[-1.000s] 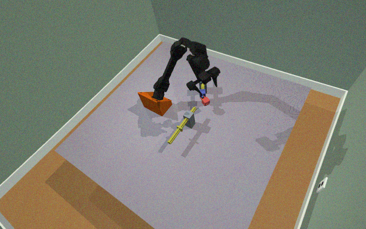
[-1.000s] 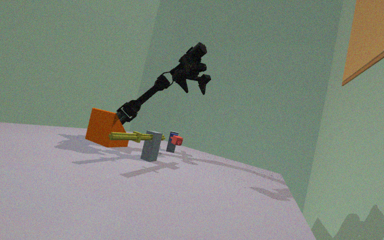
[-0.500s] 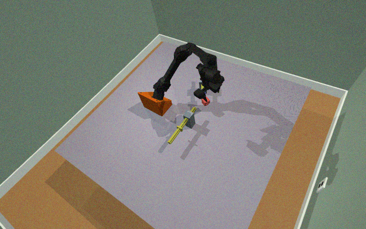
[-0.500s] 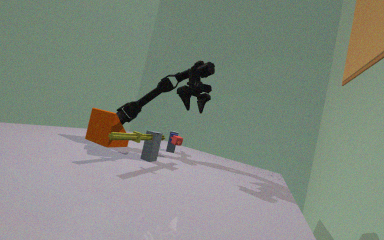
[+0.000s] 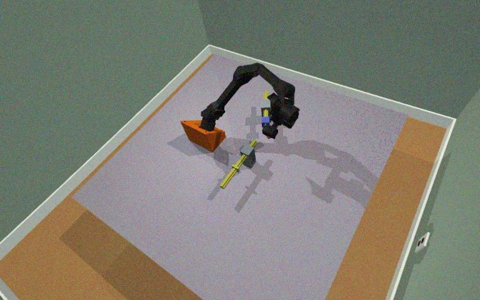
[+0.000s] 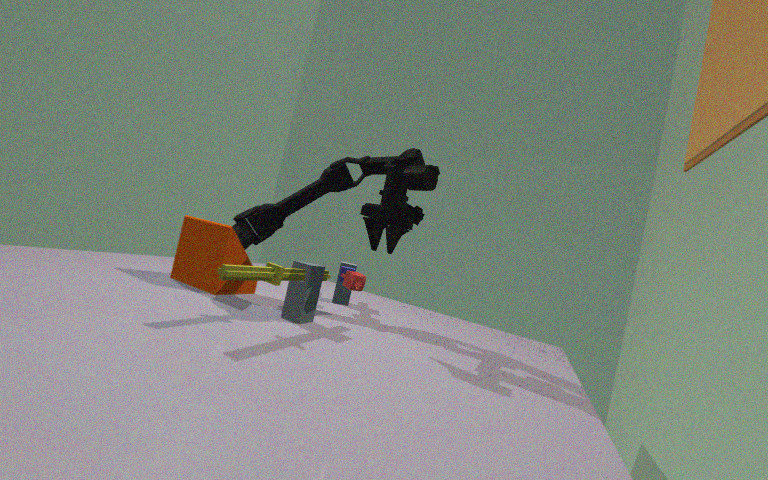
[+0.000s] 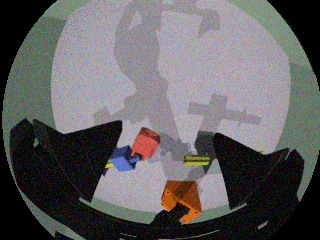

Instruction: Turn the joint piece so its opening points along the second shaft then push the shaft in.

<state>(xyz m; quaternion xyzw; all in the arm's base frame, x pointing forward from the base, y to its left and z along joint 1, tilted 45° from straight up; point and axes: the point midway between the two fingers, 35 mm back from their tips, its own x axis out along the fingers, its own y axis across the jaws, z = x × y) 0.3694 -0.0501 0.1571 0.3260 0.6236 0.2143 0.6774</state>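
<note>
The red square joint piece is 90 mm below my gripper tip, 70 mm behind it and 40 mm to the left of it.
</note>
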